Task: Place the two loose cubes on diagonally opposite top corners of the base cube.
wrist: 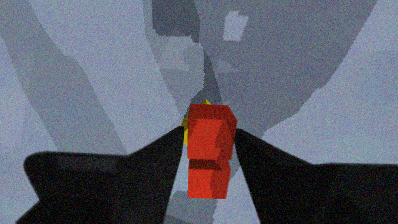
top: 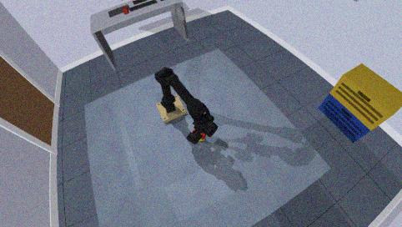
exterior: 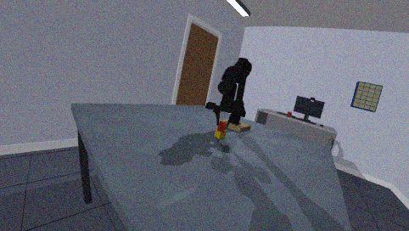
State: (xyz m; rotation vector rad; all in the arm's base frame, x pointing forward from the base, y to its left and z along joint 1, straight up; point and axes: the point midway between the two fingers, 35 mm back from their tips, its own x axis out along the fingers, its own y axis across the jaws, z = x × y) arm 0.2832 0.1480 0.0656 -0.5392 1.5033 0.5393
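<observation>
My gripper tip is now right at the red cube. Round my gripper tip: yellow cube: 1 cm behind, 1 cm to the right, 4 cm below.
</observation>
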